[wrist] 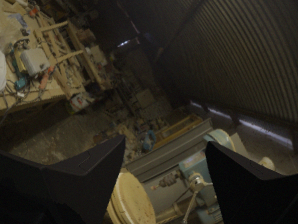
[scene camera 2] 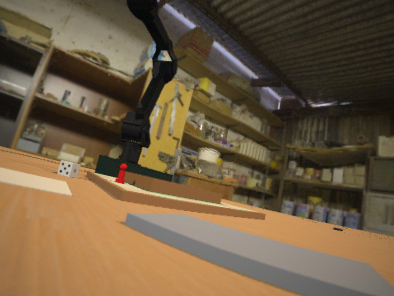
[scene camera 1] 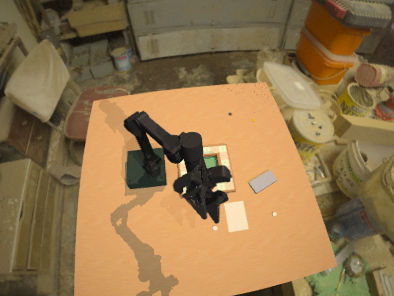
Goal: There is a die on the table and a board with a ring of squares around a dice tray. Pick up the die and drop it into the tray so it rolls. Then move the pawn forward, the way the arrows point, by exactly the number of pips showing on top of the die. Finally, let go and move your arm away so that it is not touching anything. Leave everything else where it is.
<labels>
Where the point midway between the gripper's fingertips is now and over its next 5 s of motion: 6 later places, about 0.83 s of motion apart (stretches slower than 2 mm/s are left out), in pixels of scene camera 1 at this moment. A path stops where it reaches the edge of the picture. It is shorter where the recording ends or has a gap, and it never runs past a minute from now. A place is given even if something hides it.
My gripper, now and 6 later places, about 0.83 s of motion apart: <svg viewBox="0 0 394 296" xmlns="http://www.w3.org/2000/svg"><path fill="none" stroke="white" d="M211 221L217 213L203 202L203 204L204 198L208 184L206 164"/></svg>
</labels>
